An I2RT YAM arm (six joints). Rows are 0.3 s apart.
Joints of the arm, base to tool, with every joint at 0 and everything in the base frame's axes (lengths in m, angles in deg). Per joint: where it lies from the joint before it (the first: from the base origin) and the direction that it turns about. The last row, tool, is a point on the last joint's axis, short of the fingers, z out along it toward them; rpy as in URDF.
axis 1: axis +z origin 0 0 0.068
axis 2: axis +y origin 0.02 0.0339 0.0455
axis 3: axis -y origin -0.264 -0.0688 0
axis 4: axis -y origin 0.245 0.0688 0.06
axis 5: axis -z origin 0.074 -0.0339 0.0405
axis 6: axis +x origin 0.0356 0 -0.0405
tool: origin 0 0 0 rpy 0 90 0
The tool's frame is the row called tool.
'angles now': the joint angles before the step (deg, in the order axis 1, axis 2, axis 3, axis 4, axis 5, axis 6). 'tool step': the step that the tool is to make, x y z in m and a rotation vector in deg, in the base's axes. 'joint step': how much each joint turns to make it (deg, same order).
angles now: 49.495, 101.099, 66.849, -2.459, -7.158, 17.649
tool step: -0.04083, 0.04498, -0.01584, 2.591, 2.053, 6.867
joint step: 8.458, 3.803, 0.371, 4.765, -0.590, 3.541
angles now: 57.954, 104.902, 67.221, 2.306, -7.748, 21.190
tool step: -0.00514, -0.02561, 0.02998, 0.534, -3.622, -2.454
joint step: -1.136, -7.693, -2.863, -2.601, 2.645, -1.551
